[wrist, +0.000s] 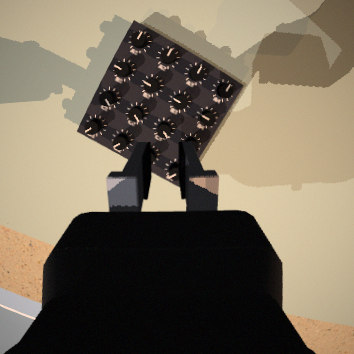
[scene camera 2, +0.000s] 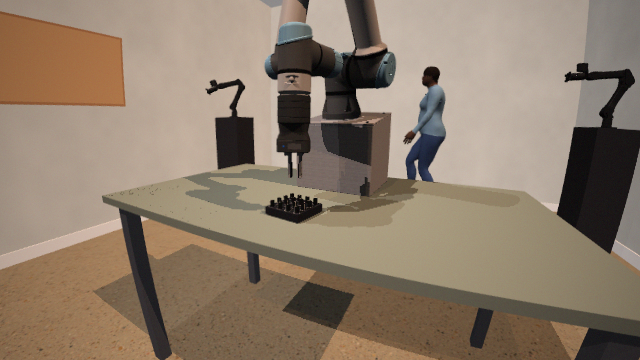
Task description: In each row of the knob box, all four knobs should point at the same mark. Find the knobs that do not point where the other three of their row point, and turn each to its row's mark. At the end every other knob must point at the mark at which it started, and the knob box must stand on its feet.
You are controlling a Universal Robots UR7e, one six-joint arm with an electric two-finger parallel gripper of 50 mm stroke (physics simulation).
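Frame: origin at the arm's base, x back, y right, z up, level; millimetres.
Seen in the pictures: gripper, fingertip midpoint: [wrist: 164,159] [scene camera 2: 295,177]; arm's base at its link origin: [scene camera 2: 341,116].
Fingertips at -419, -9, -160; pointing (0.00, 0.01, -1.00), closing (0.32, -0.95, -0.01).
Note:
Offsets run from my fingertips to a thing's middle, as dx, dy, dz. "pt": to the spot under its first point. Level surfaces: height alone.
The black knob box {+22, +15, -84} [scene camera 2: 294,214] [wrist: 120,50] stands flat on the table, turned at an angle, with four rows of four black knobs with pale pointer lines. In the wrist view, row A's knobs, such as the first {pt +69, +43, -65} [wrist: 140,39], point up and slightly right. Row B's, such as the second {pt +37, +24, -65} [wrist: 151,85], point left and slightly up. In row C, the first three, such as the third {pt +6, +3, -65} [wrist: 164,130], point down and slightly right; the fourth is partly hidden. Row D's visible pointers, such as the second's {pt -13, +34, -65} [wrist: 121,141], point lower left; its third is partly hidden. My gripper [scene camera 2: 295,176] [wrist: 164,159] is partly open, empty, above the box.
The olive table {dz -103} [scene camera 2: 425,240] [wrist: 280,235] carries the box. The robot's pedestal [scene camera 2: 345,155] stands behind the box. Shadows of the arm fall on the table around it. A person [scene camera 2: 432,110] and two small arms on black stands [scene camera 2: 235,142] [scene camera 2: 597,185] are in the background.

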